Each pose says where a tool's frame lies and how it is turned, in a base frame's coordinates. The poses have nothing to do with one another.
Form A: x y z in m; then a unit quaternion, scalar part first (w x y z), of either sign.
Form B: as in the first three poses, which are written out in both.
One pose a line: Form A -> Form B
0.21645, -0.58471, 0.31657, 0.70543, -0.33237, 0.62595, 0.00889 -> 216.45, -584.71, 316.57, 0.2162, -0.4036, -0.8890, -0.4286, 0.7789, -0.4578
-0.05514, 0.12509, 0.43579, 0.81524, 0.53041, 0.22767, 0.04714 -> -55.14, 125.09, 435.79, 0.8919, 0.3184, -0.3212, 0.1647, 0.4329, 0.8863
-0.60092, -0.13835, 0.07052, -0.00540, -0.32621, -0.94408, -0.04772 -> -600.92, -138.35, 70.52, -0.7871, 0.6164, 0.0209, 0.6154, 0.7826, 0.0936
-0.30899, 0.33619, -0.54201, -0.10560, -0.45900, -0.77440, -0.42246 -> -308.99, 336.19, -542.01, -0.5563, 0.8001, 0.2243, 0.6217, 0.2217, 0.7512
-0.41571, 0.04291, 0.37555, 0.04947, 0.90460, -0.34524, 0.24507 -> -415.71, 42.91, 375.55, 0.6415, -0.6004, 0.4775, -0.6489, -0.7567, -0.0797
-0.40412, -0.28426, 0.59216, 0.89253, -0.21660, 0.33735, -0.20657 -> -404.12, -284.26, 592.16, 0.6870, -0.5149, -0.5127, 0.2226, 0.8208, -0.5260
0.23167, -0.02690, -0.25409, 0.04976, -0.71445, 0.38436, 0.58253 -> 231.67, -26.90, -254.09, 0.0258, -0.4912, -0.8706, -0.6072, -0.6996, 0.3767
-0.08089, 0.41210, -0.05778, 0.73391, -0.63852, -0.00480, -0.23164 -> -80.89, 412.10, -57.78, 0.8926, -0.3339, 0.3029, 0.3461, 0.0773, -0.9350
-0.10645, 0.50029, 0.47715, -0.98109, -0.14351, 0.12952, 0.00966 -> -106.45, 500.29, 477.15, 0.9663, -0.0561, 0.2514, -0.0182, 0.9586, 0.2841
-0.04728, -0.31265, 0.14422, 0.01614, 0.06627, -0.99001, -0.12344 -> -47.28, -312.65, 144.22, -0.9907, -0.1352, 0.0156, -0.1272, 0.9607, 0.2466
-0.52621, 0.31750, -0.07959, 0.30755, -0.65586, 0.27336, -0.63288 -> -526.21, 317.50, -79.59, 0.0495, -0.7479, 0.6620, 0.0307, -0.6614, -0.7494
